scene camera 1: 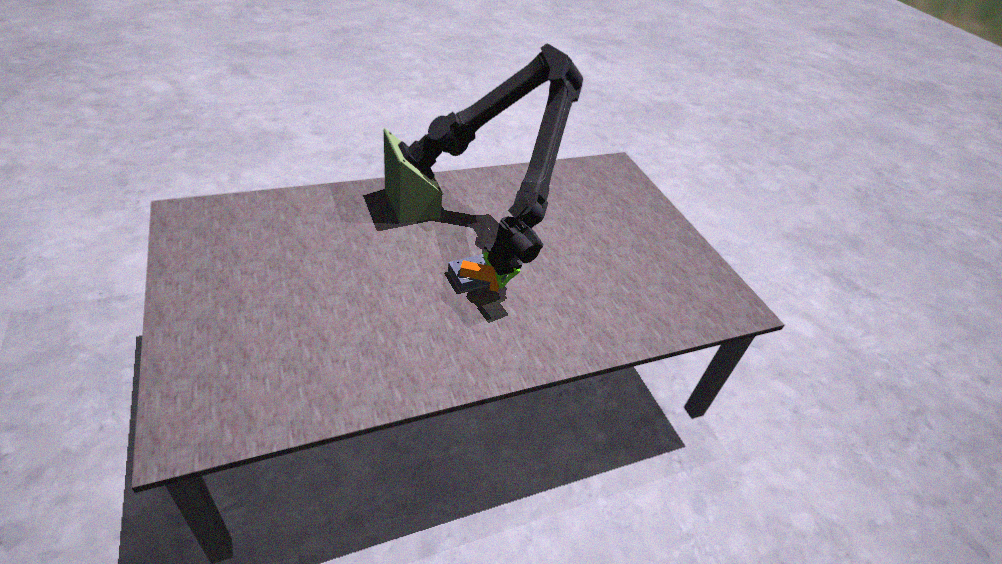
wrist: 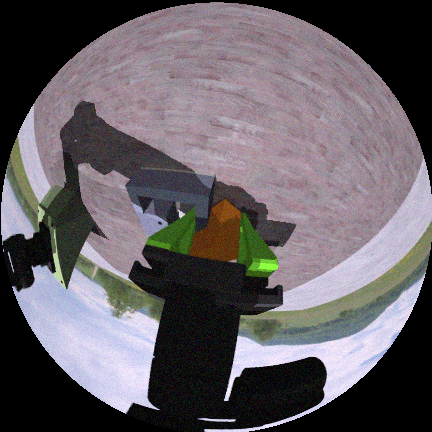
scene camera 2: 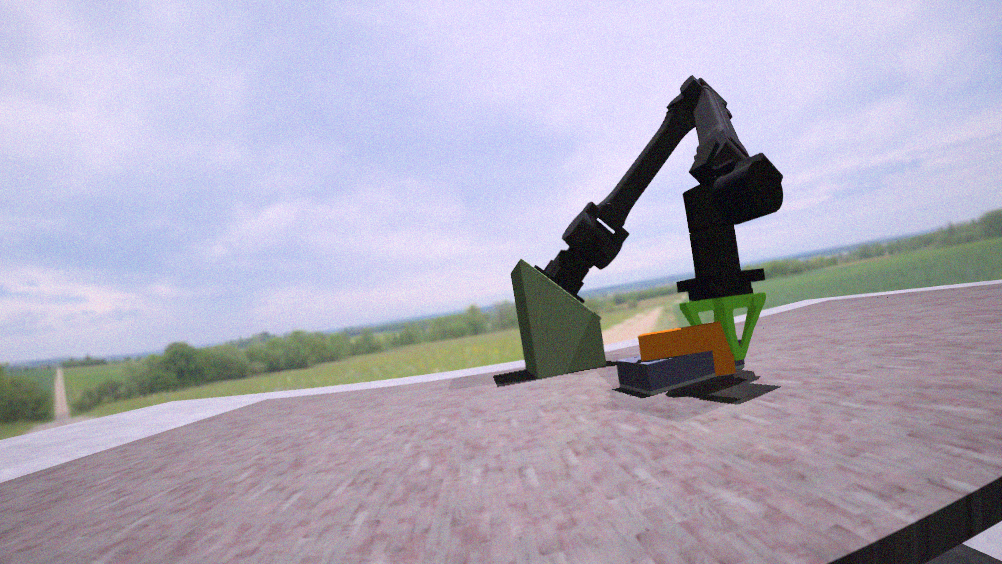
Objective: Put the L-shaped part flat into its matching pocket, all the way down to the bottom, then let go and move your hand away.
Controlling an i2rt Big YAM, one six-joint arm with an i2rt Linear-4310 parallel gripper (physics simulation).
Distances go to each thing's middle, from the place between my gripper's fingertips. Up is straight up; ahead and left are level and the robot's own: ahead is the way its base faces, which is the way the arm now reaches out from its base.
Labels:
Now: the orange L-shaped part (scene camera 2: 710, 336) 4 cm to the right of my hand, 2 cm above it and 1 cm behind it.

